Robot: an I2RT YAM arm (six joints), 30 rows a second.
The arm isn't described. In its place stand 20 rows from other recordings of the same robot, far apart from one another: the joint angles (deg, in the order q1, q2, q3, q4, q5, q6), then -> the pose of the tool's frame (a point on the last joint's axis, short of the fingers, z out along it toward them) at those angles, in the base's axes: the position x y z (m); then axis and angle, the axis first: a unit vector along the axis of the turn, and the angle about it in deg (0 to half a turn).
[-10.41 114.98 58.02 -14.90 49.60 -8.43] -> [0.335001 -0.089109 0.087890 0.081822 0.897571 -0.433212 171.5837]
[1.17 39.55 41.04 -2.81 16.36 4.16] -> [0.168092 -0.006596 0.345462 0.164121 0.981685 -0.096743 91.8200]
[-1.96 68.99 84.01 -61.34 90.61 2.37] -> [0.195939 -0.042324 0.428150 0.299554 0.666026 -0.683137 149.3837]
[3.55 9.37 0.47 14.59 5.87 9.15] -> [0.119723 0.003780 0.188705 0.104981 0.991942 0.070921 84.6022]
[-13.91 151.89 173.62 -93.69 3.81 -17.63] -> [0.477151 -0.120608 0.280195 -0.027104 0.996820 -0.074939 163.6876]
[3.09 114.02 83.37 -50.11 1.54 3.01] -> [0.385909 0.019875 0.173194 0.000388 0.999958 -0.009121 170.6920]
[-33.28 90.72 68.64 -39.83 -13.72 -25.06] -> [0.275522 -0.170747 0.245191 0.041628 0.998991 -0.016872 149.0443]
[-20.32 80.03 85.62 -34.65 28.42 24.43] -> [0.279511 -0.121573 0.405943 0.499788 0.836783 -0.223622 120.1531]
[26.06 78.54 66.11 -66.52 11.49 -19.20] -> [0.219245 0.099324 0.271229 -0.374107 0.922588 -0.094214 168.3390]
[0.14 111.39 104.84 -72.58 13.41 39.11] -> [0.387034 -0.007310 0.284298 0.343021 0.936040 -0.078529 165.3332]
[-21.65 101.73 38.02 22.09 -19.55 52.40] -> [0.298454 -0.105651 0.107474 0.518221 0.810329 0.273522 139.2331]
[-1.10 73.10 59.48 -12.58 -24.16 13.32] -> [0.291260 0.008981 0.319708 -0.006357 0.963787 0.266598 120.6749]
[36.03 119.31 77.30 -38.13 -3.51 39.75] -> [0.314269 0.231277 0.116403 0.029727 0.996593 0.076927 174.3769]
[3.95 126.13 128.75 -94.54 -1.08 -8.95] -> [0.412959 0.029188 0.288333 0.112173 -0.993637 -0.010146 178.1290]
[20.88 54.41 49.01 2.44 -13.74 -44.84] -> [0.206604 0.087862 0.359257 -0.632597 0.770492 -0.078500 93.2488]
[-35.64 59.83 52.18 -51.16 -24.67 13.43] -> [0.165675 -0.100503 0.277613 0.354519 0.921518 0.158494 145.4037]
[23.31 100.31 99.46 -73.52 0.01 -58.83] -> [0.314676 0.135580 0.324051 -0.656394 0.753253 -0.041912 165.1223]
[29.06 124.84 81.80 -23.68 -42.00 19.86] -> [0.364767 0.229946 0.114541 -0.145454 0.905946 0.397624 177.0063]
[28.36 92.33 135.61 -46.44 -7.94 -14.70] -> [0.241465 0.135931 0.582903 -0.420327 0.889710 0.178161 95.1157]
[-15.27 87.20 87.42 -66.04 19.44 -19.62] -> [0.282364 -0.089369 0.339994 -0.001255 0.975089 -0.221809 163.0412]
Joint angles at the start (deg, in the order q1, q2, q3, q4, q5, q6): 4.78, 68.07, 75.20, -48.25, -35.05, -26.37
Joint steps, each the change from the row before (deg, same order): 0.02, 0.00, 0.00, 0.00, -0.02, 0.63; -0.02, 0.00, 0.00, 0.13, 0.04, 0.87; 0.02, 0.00, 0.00, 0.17, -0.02, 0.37; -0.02, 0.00, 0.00, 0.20, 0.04, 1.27; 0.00, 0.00, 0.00, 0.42, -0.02, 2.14; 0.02, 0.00, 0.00, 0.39, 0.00, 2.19; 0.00, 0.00, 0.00, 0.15, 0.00, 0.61; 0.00, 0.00, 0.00, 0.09, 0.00, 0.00; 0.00, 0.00, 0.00, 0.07, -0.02, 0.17; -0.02, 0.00, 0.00, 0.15, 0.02, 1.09; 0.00, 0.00, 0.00, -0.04, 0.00, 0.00; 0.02, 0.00, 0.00, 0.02, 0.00, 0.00; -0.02, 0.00, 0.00, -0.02, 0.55, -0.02
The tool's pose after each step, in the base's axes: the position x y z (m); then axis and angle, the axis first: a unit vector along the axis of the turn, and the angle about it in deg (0 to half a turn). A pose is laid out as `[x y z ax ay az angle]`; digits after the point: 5 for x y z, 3 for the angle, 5 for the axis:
[0.23222 0.04003 0.38052 -0.38804 0.89493 0.22026 128.074]
[0.23240 0.03994 0.38068 -0.38106 0.89723 0.22312 128.144]
[0.23258 0.04005 0.38092 -0.37876 0.89784 0.22456 128.073]
[0.23284 0.03997 0.38118 -0.36868 0.90093 0.22891 128.172]
[0.23332 0.04002 0.38176 -0.35241 0.90534 0.23700 128.279]
[0.23376 0.04014 0.38230 -0.33566 0.90950 0.24525 128.448]
[0.23393 0.04015 0.38251 -0.33107 0.91058 0.24747 128.458]
[0.23403 0.04016 0.38263 -0.33135 0.91050 0.24736 128.374]
[0.23411 0.04018 0.38274 -0.33023 0.91071 0.24812 128.352]
[0.23430 0.04010 0.38294 -0.32143 0.91279 0.25200 128.478]
[0.23425 0.04009 0.38289 -0.32130 0.91282 0.25205 128.516]
[0.23426 0.04018 0.38291 -0.32152 0.91273 0.25210 128.502]
[0.23443 0.03983 0.38276 -0.31964 0.91469 0.24735 128.489]

